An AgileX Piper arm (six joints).
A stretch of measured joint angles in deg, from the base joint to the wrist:
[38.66 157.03 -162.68 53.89 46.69 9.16]
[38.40 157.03 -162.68 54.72 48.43 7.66]
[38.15 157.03 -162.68 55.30 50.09 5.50]
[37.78 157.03 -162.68 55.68 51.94 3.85]
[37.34 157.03 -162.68 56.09 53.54 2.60]
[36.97 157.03 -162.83 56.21 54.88 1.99]
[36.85 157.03 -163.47 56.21 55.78 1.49]
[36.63 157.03 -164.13 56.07 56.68 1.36]
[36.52 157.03 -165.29 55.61 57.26 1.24]
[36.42 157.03 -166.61 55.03 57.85 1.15]
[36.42 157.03 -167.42 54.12 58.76 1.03]
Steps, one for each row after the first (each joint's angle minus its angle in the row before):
[-0.26 0.00 0.00 0.83 1.74 -1.50]
[-0.25 0.00 0.00 0.58 1.66 -2.16]
[-0.37 0.00 0.00 0.38 1.85 -1.65]
[-0.44 0.00 0.00 0.41 1.60 -1.25]
[-0.37 0.00 -0.15 0.12 1.34 -0.61]
[-0.12 0.00 -0.64 0.00 0.90 -0.50]
[-0.22 0.00 -0.66 -0.14 0.90 -0.13]
[-0.11 0.00 -1.16 -0.46 0.58 -0.12]
[-0.10 0.00 -1.32 -0.58 0.59 -0.09]
[0.00 0.00 -0.81 -0.91 0.91 -0.12]

